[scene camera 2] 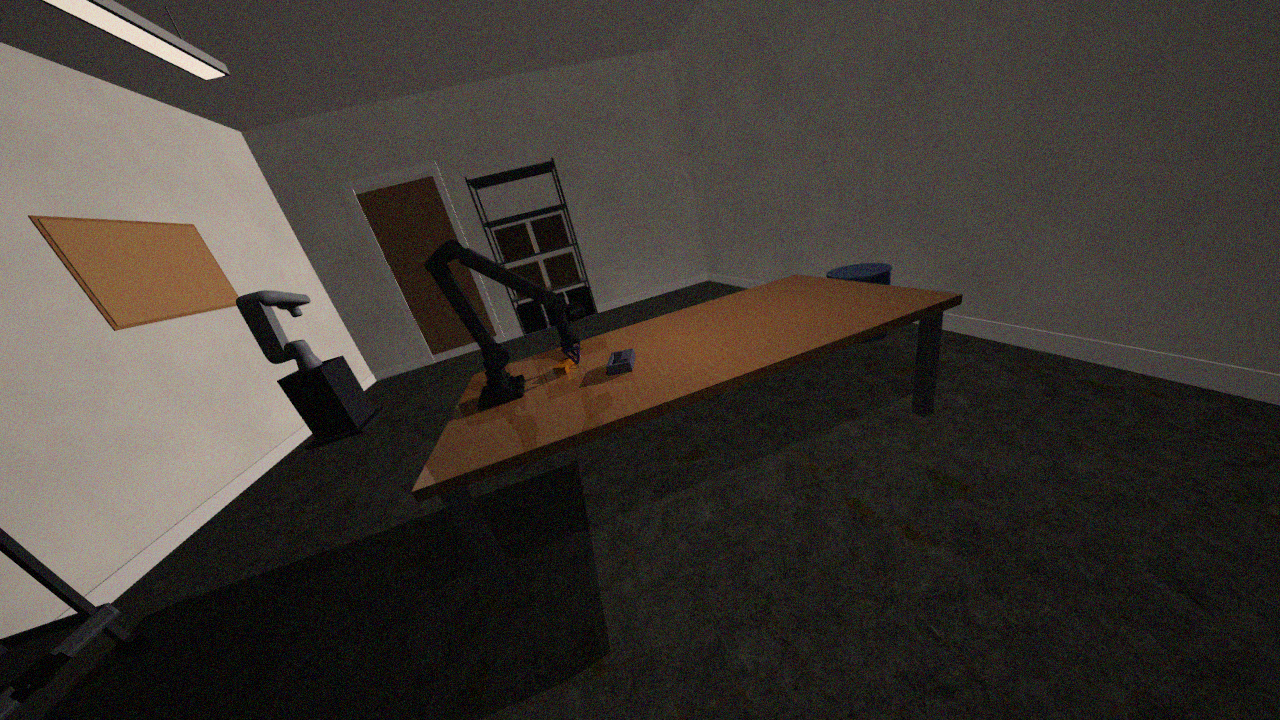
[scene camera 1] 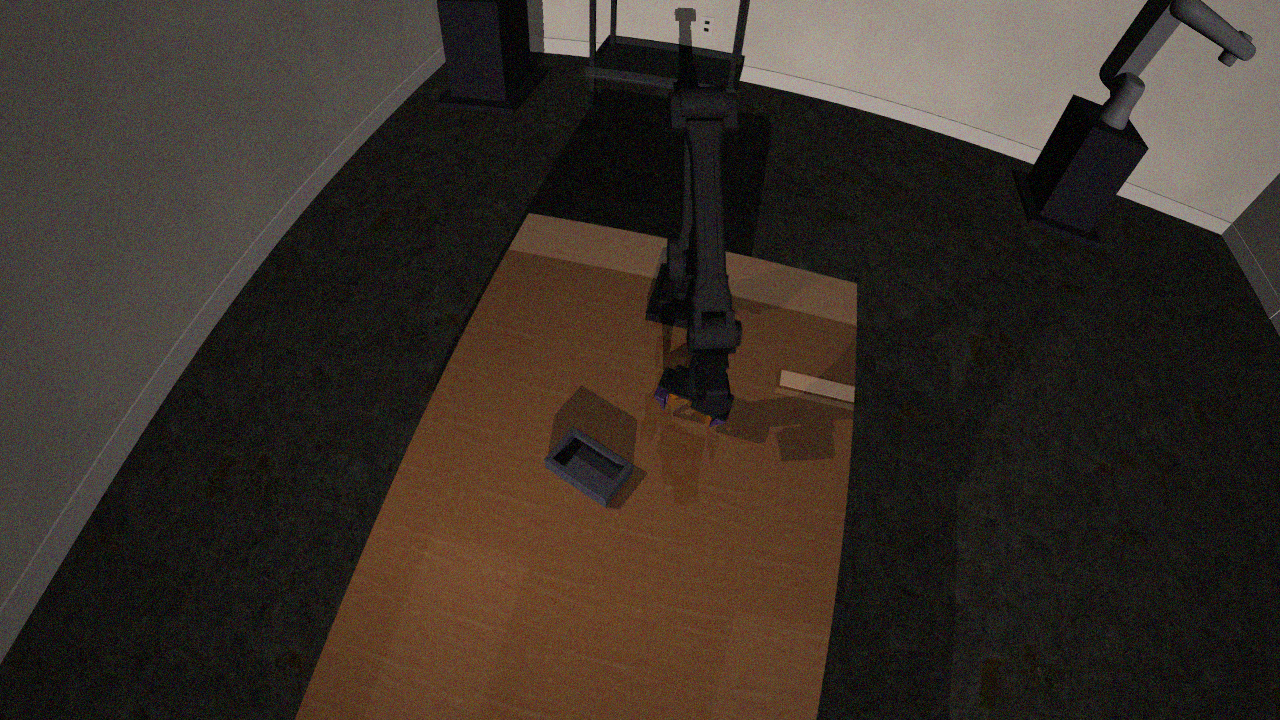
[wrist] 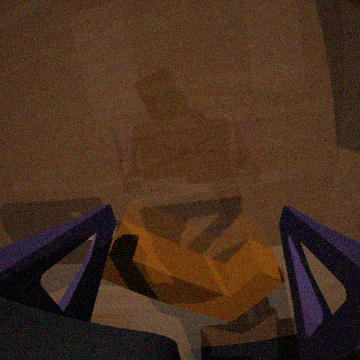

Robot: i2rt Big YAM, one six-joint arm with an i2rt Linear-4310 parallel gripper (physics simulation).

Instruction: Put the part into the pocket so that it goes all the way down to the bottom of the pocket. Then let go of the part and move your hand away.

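Frame: origin at the arm's base, x ahead, y up, z right, level; millimetres.
Where they show: gripper, between the fingertips: point(scene camera 2: 578, 360) point(scene camera 1: 687, 416) point(wrist: 194, 214); arm's base, origin of its link: point(scene camera 2: 502, 388) point(scene camera 1: 688, 294).
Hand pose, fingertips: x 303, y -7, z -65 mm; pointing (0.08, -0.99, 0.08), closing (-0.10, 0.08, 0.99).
Observation:
Things, the pixels of their centre, and the offset from my fingertips. Level surfaces: height alone.
- orange part, middle of its body: point(wrist: 191, 265) point(scene camera 1: 695, 399) point(scene camera 2: 567, 364) dx -48, dy -7, dz -8 mm
- dark grey-blue rectangular box, middle of its body: point(scene camera 1: 588, 466) point(scene camera 2: 621, 361) dx +155, dy -3, dz +152 mm
- wooden table, height of its surface: dy -21 mm
The orange part point(scene camera 1: 677, 402) point(scene camera 2: 567, 368) point(wrist: 200, 272) is an angular, elongated block. It lies on the table beneath my gripper. In the wrist view it spans much of the gap between the fingers, with its ends near both; contact cannot be told. My gripper point(scene camera 1: 689, 409) point(scene camera 2: 573, 359) point(wrist: 194, 214) is open, with its purple-edged fingers wide apart and low over the table. The pocket is a dark grey-blue rectangular box point(scene camera 1: 577, 484) point(scene camera 2: 621, 364) with an open top. It stands on the table apart from the part, left of my gripper in scene camera 1, turned at an angle. Its cavity holds no orange.
A flat pale bar point(scene camera 1: 816, 385) lies near the right edge of the wooden table point(scene camera 1: 572, 608) point(scene camera 2: 769, 326). My arm's base stands by the far edge in scene camera 1. A dark shape point(wrist: 346, 75) at the wrist view's right edge is unclear. Another robot point(scene camera 1: 1121, 98) point(scene camera 2: 306, 354) stands away on a pedestal.

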